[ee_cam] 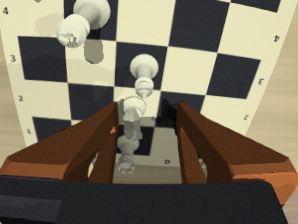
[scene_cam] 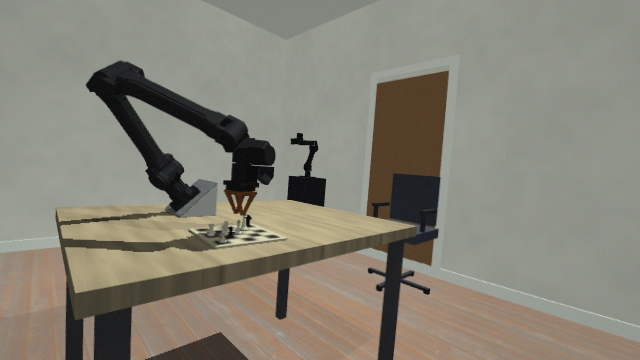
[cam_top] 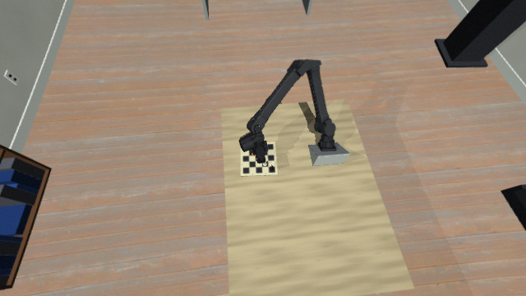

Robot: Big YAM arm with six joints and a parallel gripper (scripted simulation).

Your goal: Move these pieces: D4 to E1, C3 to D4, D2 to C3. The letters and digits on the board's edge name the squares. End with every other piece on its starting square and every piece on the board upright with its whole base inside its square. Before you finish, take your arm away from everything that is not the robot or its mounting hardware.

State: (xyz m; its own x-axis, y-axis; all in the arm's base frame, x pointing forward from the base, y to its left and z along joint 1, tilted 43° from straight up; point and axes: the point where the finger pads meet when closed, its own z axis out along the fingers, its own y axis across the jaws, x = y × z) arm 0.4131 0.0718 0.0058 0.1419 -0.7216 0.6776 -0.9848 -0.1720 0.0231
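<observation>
My gripper is now 10 mm past the small chessboard and 70 mm above it. Also, from my hand: black pawn 30 mm ahead, 40 mm to the right, 50 mm below.
</observation>
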